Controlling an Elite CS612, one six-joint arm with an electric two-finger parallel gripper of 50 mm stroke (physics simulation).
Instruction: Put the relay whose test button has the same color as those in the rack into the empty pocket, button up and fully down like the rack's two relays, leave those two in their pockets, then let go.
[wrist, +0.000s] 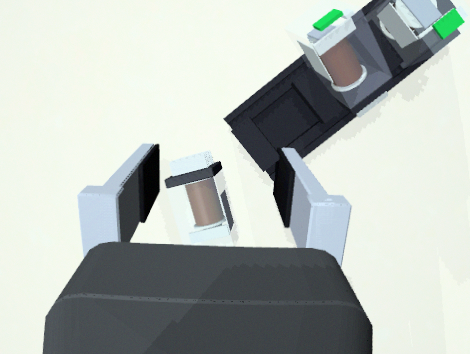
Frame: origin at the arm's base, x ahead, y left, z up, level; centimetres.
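Seen in the pictures: gripper, between the fingertips: (217, 169).
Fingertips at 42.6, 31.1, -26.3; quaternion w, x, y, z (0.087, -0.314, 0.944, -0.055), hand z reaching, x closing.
Note:
A point is followed by its place in that frame, as x, y, z.
A loose clear-cased relay (204, 204) @[42.0, 32.4, -25.0] with a copper-brown coil and a black band lies on its side on the pale surface. It shows between the fingers, nearer the left one. Its lower end reaches the dark gripper body, and its test button does not show. My gripper (217, 169) @[42.6, 31.1, -26.3] is open and empty, its fingers on either side of the relay in the view. The black rack (248, 146) @[42.2, 29.4, -25.5] stands at the upper right. Its empty pocket (287, 120) @[41.6, 27.5, -27.5] is at the end nearest the loose relay. Two rack relays (342, 64) @[41.5, 24.8, -23.8] (419, 12) @[40.7, 21.8, -23.1] have green buttons (328, 19) @[42.9, 24.0, -23.4] (449, 23) @[39.6, 21.5, -22.9].
The near corner of the rack shows just beyond the right fingertip in the view. The far end of the rack is cut off by the top right edge of the view. The pale table surface lies around the rack and the loose relay.

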